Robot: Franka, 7 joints.
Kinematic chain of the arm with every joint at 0, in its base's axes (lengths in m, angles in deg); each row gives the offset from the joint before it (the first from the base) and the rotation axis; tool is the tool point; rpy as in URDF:
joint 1: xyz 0 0 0.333 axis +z
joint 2: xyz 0 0 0 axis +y
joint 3: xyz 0 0 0.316 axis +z
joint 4: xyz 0.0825 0 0 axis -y
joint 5: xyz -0.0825 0 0.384 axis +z
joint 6: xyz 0 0 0 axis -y
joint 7: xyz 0.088 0 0 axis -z
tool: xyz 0 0 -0.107 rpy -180 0 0
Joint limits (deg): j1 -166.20..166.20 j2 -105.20..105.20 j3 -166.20..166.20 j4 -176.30..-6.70 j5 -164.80..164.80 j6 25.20..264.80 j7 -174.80..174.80
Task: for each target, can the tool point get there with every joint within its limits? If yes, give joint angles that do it. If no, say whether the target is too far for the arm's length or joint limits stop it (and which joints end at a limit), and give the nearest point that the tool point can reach.
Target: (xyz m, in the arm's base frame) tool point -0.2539 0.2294 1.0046
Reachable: yes | joints 119.54 -24.48 13.59 -81.30 -91.10 128.03 -49.75
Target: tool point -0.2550 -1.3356 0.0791
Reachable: no: too far | nearest point -0.1582 -0.8284 0.1755 | short by 0.525 m
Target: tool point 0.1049 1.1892 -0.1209
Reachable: no: too far | nearest point 0.0705 0.7988 0.0281 | short by 0.419 m
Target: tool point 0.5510 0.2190 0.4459
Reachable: yes | joints 128.56 -40.24 -93.07 -105.31 -22.33 108.37 10.64
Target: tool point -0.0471 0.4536 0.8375
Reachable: yes | joints 127.81 37.22 -112.25 -21.41 -135.37 245.32 138.52
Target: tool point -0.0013 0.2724 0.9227
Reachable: yes | joints -66.40 -67.09 29.34 -89.18 65.64 240.12 69.68
